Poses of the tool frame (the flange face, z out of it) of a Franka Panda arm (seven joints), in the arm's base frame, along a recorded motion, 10 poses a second.
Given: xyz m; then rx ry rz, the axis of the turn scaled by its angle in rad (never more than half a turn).
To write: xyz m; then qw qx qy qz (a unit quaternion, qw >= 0). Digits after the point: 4 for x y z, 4 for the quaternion.
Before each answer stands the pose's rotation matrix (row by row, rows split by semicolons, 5 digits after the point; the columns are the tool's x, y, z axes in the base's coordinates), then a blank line. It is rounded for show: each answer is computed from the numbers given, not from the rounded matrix.
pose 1, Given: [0.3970, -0.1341, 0.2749, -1.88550, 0.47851, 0.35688]
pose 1, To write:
0.87284 -0.48767 -0.01793; -0.15625 -0.31409 0.93645; -0.46231 -0.81457 -0.35035

[0.3970, -0.1341, 0.2749, 0.5496, -0.7964, 0.2021, 0.1507]
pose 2, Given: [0.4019, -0.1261, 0.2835, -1.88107, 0.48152, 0.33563]
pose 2, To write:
0.87675 -0.48095 -0.00077; -0.16715 -0.30621 0.93717; -0.45097 -0.82154 -0.34886

[0.4019, -0.1261, 0.2835, 0.5526, -0.7956, 0.2037, 0.1420]
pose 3, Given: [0.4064, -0.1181, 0.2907, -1.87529, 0.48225, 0.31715]
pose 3, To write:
0.88046 -0.47392 0.01380; -0.17508 -0.29795 0.93839; -0.44061 -0.82863 -0.34531

[0.4064, -0.1181, 0.2907, 0.5561, -0.7943, 0.2043, 0.1343]
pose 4, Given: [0.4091, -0.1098, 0.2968, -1.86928, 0.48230, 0.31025]
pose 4, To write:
0.88171 -0.47136 0.02007; -0.17718 -0.29140 0.94005; -0.43725 -0.83241 -0.34045

[0.4091, -0.1098, 0.2968, 0.5590, -0.7927, 0.2045, 0.1316]
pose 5, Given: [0.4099, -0.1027, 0.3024, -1.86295, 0.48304, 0.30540]
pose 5, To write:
0.88226 -0.47008 0.02529; -0.17874 -0.28480 0.94178; -0.43551 -0.83541 -0.33529

[0.4099, -0.1027, 0.3024, 0.5617, -0.7909, 0.2051, 0.1297]
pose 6, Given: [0.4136, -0.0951, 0.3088, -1.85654, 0.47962, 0.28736]
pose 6, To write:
0.88692 -0.46037 0.03782; -0.18381 -0.27664 0.94323; -0.42377 -0.84352 -0.32998

[0.4136, -0.0951, 0.3088, 0.5658, -0.7895, 0.2040, 0.1222]
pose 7, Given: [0.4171, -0.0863, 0.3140, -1.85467, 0.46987, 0.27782]
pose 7, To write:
0.89201 -0.45019 0.04050; -0.18147 -0.27463 0.94427; -0.41398 -0.84965 -0.32667

[0.4171, -0.0863, 0.3140, 0.5680, -0.7895, 0.2000, 0.1183]
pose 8, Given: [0.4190, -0.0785, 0.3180, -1.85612, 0.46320, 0.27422]
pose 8, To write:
0.89496 -0.44438 0.03965; -0.17897 -0.27618 0.94430; -0.40867 -0.85220 -0.32670

[0.4190, -0.0785, 0.3180, 0.5683, -0.7902, 0.1972, 0.1167]
